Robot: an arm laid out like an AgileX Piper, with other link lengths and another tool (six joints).
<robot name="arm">
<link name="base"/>
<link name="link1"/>
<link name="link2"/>
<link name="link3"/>
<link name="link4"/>
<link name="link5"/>
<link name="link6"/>
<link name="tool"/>
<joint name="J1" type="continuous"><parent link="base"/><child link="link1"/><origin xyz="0.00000 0.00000 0.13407" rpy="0.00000 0.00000 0.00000"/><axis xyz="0 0 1"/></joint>
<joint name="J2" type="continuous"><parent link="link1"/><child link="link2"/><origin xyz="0.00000 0.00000 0.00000" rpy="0.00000 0.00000 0.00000"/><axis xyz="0 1 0"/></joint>
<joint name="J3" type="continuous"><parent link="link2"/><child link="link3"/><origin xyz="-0.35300 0.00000 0.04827" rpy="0.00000 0.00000 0.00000"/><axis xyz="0 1 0"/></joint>
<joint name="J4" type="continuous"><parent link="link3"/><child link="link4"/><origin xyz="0.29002 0.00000 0.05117" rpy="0.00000 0.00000 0.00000"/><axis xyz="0.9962 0 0.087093"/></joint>
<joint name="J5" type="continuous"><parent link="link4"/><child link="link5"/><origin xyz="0.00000 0.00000 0.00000" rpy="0.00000 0.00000 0.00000"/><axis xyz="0 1 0"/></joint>
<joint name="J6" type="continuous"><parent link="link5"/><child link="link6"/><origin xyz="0.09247 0.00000 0.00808" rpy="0.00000 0.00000 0.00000"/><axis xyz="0.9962 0 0.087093"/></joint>
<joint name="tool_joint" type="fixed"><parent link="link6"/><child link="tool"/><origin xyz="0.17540 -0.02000 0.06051" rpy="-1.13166 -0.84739 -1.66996"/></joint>
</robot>
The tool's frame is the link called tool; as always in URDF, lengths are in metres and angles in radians. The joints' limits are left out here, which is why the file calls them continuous.
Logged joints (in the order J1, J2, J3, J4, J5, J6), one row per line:
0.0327 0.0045 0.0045 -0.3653 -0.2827 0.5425
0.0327 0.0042 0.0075 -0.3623 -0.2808 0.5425
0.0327 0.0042 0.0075 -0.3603 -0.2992 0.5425
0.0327 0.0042 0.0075 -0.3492 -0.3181 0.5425
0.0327 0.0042 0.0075 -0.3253 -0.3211 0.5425
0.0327 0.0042 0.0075 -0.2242 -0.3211 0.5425
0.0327 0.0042 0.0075 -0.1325 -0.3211 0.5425
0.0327 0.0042 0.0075 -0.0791 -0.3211 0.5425
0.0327 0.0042 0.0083 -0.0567 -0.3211 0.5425
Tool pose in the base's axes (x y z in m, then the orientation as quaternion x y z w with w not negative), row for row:
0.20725 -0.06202 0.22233 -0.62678 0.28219 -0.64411 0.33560
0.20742 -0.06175 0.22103 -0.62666 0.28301 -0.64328 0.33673
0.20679 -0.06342 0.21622 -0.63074 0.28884 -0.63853 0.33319
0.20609 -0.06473 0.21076 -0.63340 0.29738 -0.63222 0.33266
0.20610 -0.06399 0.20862 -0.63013 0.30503 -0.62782 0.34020
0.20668 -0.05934 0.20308 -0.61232 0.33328 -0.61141 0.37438
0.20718 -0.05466 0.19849 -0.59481 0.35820 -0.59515 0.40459
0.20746 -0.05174 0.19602 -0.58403 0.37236 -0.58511 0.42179
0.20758 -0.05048 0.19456 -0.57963 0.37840 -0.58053 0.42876
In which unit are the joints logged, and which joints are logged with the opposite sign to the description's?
The joints are logged in radians. Opposite sign: J1, J5.
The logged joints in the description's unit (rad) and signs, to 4 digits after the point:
-0.0327 0.0045 0.0045 -0.3653 0.2827 0.5425
-0.0327 0.0042 0.0075 -0.3623 0.2808 0.5425
-0.0327 0.0042 0.0075 -0.3603 0.2992 0.5425
-0.0327 0.0042 0.0075 -0.3492 0.3181 0.5425
-0.0327 0.0042 0.0075 -0.3253 0.3211 0.5425
-0.0327 0.0042 0.0075 -0.2242 0.3211 0.5425
-0.0327 0.0042 0.0075 -0.1325 0.3211 0.5425
-0.0327 0.0042 0.0075 -0.0791 0.3211 0.5425
-0.0327 0.0042 0.0083 -0.0567 0.3211 0.5425

